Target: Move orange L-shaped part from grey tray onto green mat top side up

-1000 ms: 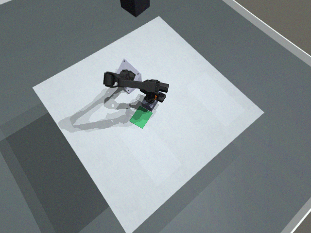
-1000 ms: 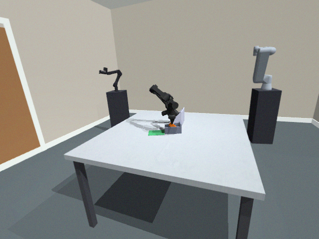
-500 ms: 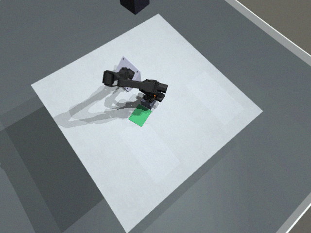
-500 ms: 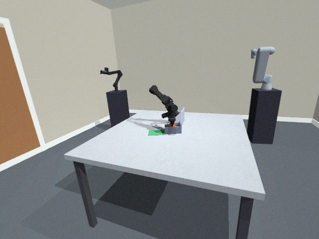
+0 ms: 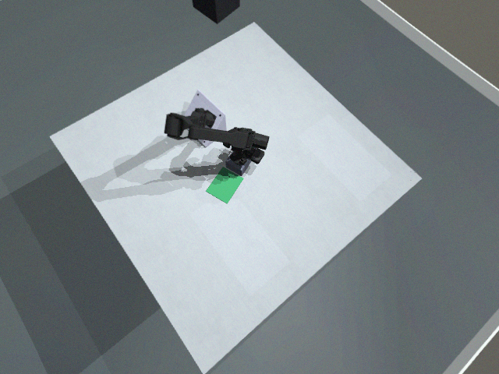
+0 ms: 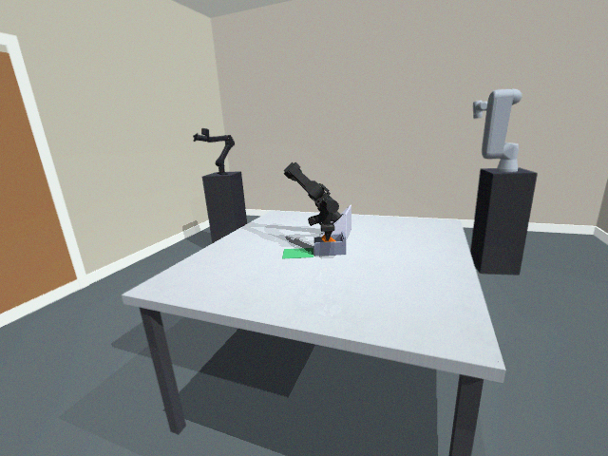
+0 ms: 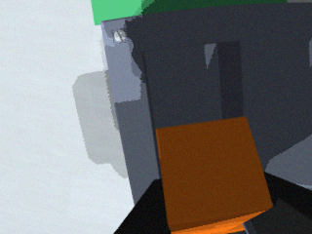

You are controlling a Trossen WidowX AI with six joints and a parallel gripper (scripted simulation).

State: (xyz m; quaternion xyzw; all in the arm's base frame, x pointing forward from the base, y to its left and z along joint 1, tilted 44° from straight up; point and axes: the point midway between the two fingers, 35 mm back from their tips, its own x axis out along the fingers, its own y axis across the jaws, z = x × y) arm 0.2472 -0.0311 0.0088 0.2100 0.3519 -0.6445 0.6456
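Now: gripper tip 140 mm to the left of the green mat, 80 mm above it and 10 mm short of it. Also, from my gripper tip: orange L-shaped part 30 mm to the left, 30 mm below, 20 mm behind.
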